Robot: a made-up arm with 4 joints. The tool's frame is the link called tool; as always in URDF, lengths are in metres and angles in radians. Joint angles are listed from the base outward. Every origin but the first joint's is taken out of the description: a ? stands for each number. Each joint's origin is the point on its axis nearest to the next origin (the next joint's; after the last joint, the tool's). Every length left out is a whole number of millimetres.
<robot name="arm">
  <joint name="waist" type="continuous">
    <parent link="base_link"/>
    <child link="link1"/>
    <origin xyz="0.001 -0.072 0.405" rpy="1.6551 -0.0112 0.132"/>
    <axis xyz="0 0 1"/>
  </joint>
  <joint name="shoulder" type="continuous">
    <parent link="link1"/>
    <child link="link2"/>
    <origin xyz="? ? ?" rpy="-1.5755 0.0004 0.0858"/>
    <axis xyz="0 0 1"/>
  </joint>
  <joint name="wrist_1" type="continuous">
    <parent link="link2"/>
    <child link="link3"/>
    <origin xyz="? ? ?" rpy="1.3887 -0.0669 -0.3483"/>
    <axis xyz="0 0 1"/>
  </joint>
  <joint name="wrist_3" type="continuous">
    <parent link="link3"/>
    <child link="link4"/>
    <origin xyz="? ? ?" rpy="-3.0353 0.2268 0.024"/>
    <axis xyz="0 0 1"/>
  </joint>
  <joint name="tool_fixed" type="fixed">
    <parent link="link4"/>
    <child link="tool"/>
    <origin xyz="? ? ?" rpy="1.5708 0 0.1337"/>
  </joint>
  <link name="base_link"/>
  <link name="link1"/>
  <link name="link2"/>
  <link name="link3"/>
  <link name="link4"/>
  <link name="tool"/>
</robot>
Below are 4 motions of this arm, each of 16 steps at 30 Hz.
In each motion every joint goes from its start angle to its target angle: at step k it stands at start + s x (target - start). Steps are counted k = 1, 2, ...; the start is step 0. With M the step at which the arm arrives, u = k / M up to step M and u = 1 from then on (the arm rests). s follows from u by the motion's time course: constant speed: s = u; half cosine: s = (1 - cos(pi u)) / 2; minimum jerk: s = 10 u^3 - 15 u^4 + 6 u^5.
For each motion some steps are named. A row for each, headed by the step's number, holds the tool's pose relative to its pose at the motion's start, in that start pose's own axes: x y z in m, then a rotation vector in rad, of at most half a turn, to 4 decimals.
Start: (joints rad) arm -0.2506 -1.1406 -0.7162 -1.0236
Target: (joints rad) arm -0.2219 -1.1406 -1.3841 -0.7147
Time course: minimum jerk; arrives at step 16
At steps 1, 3, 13, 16:
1: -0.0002 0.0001 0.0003 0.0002 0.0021 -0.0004
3: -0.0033 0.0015 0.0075 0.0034 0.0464 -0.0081
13: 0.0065 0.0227 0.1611 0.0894 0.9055 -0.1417
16: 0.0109 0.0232 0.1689 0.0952 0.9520 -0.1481

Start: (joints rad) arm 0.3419 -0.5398 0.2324 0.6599
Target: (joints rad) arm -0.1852 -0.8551 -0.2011 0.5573
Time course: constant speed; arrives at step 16
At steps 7, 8, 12, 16:
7: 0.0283 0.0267 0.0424 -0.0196 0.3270 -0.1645
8: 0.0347 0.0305 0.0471 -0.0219 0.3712 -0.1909
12: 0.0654 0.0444 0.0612 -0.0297 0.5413 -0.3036
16: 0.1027 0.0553 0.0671 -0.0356 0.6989 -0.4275

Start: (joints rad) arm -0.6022 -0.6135 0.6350 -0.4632
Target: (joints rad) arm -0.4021 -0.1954 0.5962 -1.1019
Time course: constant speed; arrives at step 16
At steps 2, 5, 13, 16:
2: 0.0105 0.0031 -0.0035 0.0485 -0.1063 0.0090
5: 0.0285 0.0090 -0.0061 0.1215 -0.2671 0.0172
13: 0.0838 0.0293 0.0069 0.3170 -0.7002 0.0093
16: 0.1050 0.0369 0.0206 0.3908 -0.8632 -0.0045

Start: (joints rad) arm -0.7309 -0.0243 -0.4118 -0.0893
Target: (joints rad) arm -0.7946 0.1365 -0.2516 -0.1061
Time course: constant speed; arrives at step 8
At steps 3, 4, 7, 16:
3: -0.0111 -0.0139 -0.0167 -0.0390 -0.0417 0.0610
4: -0.0145 -0.0188 -0.0220 -0.0508 -0.0556 0.0819
7: -0.0243 -0.0341 -0.0369 -0.0829 -0.0976 0.1461
16: -0.0274 -0.0394 -0.0416 -0.0924 -0.1117 0.1680

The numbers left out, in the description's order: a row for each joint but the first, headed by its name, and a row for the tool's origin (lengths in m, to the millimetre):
shoulder: 0.036 -0.048 0
wrist_1: 0.074 0.235 0
wrist_3: -0.037 0.057 0
tool: -0.181 0.098 0

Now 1 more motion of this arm.
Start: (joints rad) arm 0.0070 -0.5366 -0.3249 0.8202
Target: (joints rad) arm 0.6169 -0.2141 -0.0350 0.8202
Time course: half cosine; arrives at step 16
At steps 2, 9, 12, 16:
2: -0.0021 -0.0038 -0.0070 -0.0082 -0.0288 0.0167
9: 0.0057 -0.0609 -0.1072 -0.1111 -0.4767 0.2398
12: 0.0325 -0.0834 -0.1456 -0.1476 -0.6951 0.3276
16: 0.0533 -0.0941 -0.1636 -0.1655 -0.8233 0.3735

